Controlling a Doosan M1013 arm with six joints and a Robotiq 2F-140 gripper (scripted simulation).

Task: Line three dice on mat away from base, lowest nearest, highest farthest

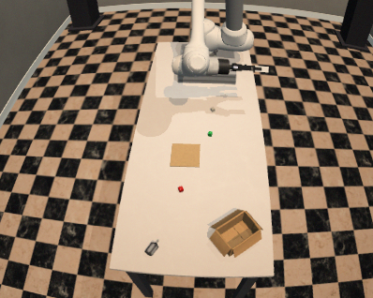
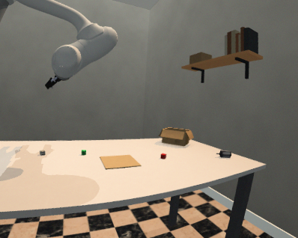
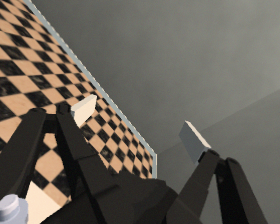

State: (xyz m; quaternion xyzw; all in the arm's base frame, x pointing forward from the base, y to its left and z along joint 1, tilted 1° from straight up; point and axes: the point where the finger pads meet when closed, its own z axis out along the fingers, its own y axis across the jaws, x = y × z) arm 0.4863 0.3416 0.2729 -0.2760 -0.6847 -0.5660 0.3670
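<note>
The red die is 490 mm ahead of my hand, 320 mm to the right of it and 350 mm below it. Also, from my hand: green die 140 mm ahead, 230 mm to the right, 350 mm below; then white die 50 mm behind, 230 mm to the right, 350 mm below; then tan mat 290 mm ahead, 330 mm to the right, 360 mm below.
</note>
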